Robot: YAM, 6 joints.
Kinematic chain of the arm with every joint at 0, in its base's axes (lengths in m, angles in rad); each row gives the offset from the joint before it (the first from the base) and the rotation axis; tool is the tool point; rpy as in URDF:
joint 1: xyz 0 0 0.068 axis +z
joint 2: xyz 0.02 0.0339 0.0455 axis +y
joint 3: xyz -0.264 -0.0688 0 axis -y
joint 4: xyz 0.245 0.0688 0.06 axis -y
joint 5: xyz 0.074 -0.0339 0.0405 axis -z
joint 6: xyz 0.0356 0 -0.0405 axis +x
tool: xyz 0 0 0 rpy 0 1.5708 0
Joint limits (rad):
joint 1: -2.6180..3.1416
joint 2: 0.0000..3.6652
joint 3: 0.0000..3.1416
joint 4: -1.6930..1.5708
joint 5: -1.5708..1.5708
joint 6: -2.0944..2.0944
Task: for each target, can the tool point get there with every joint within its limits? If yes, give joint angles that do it. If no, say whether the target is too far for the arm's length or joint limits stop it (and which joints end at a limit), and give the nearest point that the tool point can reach.
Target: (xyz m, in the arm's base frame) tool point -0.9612 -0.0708 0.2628
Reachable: no: too far | nearest point -0.6375 -0.0068 0.2114 | short by 0.334 m
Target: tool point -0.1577 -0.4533 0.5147
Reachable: yes | joints -1.8707 2.3295 2.5875 0.7482 0.4883 1.1634
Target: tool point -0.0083 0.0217 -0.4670
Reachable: no: joint limits stop it (at a limit: joint 2) | nearest point -0.0308 0.0805 -0.3418 | short by 0.140 m
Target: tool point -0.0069 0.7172 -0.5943
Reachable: no: too far | nearest point -0.0046 0.4770 -0.2991 | short by 0.381 m
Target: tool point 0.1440 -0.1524 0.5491
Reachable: yes | joints 2.3473 0.2897 1.5166 0.3695 -0.1144 -0.3751
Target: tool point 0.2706 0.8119 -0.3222
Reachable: no: too far | nearest point 0.1818 0.5455 -0.1758 | short by 0.317 m
